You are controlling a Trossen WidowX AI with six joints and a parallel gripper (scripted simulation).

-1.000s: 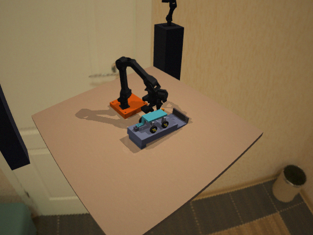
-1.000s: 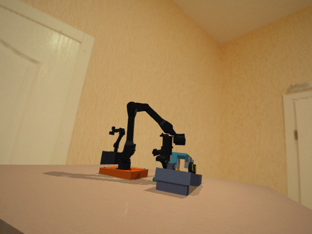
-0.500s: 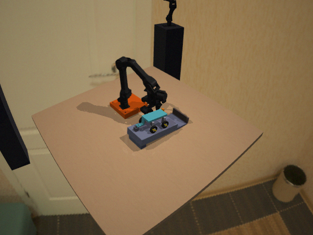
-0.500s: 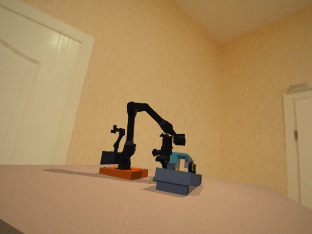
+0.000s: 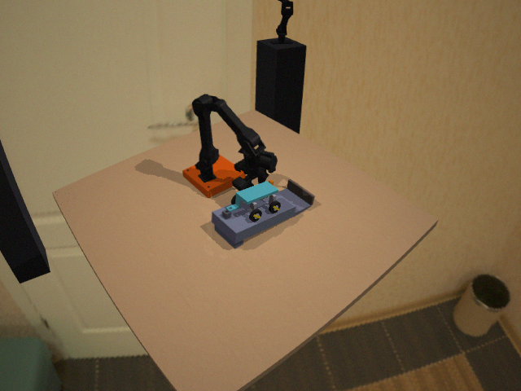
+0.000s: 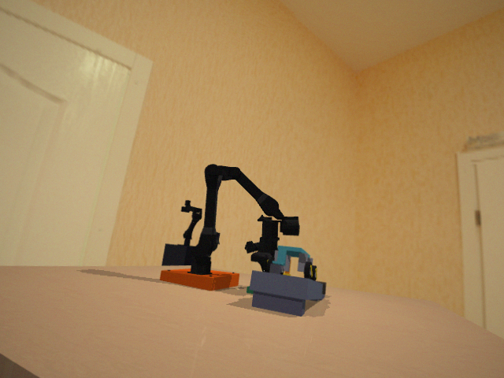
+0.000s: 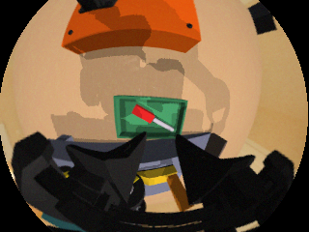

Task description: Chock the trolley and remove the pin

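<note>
Right now the red-headed stop pin is 40 mm below my gripper tip, 10 mm to the right of it and 10 mm behind it. Round my gripper tip: grey-blue ramp: 120 mm ahead, 90 mm to the right; then green tray: 60 mm below, 10 mm to the right, 10 mm behind; then yellow chock: 60 mm ahead, 30 mm above, 10 mm to the left.
</note>
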